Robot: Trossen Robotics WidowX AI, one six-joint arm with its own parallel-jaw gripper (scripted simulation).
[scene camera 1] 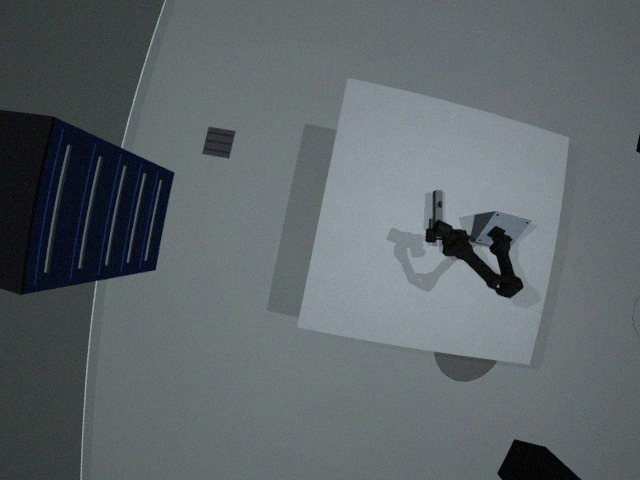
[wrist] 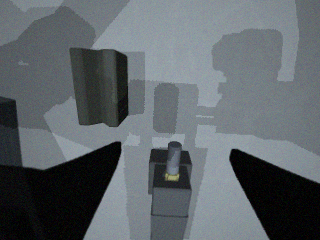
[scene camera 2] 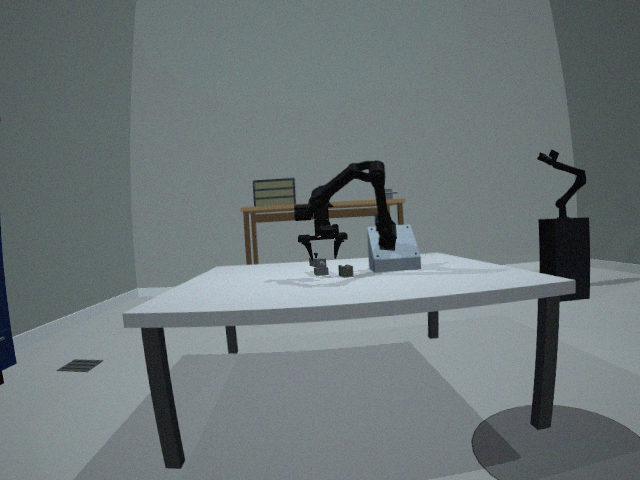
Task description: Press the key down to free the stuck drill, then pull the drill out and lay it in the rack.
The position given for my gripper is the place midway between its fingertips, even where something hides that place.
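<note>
Scene camera 2 shows me my gripper (scene camera 2: 323,259), which is open and holds nothing. In the wrist view I see my gripper again (wrist: 175,150), and a rack (wrist: 100,77) is visible to me there as well.
</note>
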